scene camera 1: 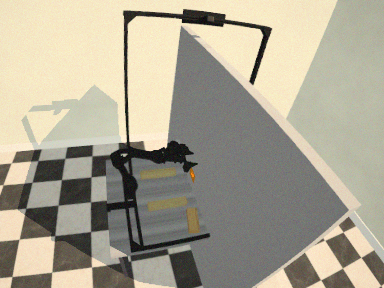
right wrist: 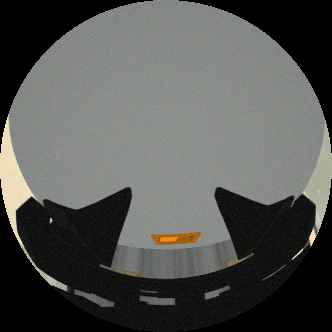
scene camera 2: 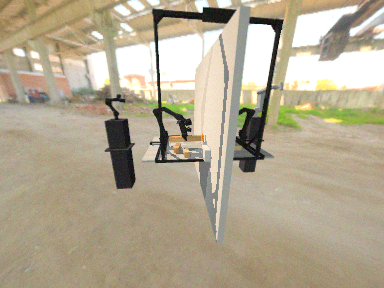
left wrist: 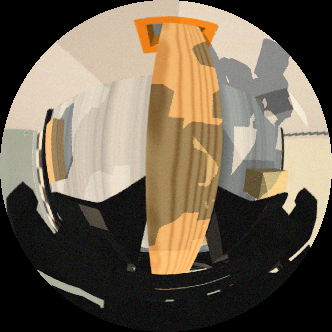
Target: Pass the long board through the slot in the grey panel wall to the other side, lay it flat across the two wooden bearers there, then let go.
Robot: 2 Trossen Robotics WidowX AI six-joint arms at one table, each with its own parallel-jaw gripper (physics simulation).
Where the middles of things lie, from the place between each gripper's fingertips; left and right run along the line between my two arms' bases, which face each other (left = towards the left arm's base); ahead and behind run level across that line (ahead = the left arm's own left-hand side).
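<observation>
Slot (left wrist: 144, 27): 15 cm below my right hand, 3 cm to the left of it. By its middle, slot nearer to my right hand than to my left hand.
Slot: 21 cm to the right of my left hand, 2 cm above it.
</observation>
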